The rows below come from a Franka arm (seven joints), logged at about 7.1 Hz.
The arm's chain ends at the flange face. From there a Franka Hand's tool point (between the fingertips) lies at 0.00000 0.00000 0.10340 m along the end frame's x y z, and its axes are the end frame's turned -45 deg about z.
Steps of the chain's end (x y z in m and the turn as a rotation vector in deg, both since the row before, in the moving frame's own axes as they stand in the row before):
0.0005 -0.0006 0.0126 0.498 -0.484 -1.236
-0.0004 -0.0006 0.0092 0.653 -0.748 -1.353
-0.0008 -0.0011 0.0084 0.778 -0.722 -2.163
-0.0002 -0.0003 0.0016 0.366 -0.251 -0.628
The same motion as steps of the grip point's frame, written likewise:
0.0008 -0.0013 0.0126 0.694 0.010 -1.236
0.0000 -0.0025 0.0092 0.991 -0.067 -1.353
0.0002 -0.0033 0.0084 1.061 0.040 -2.163
0.0002 -0.0011 0.0016 0.436 0.081 -0.628

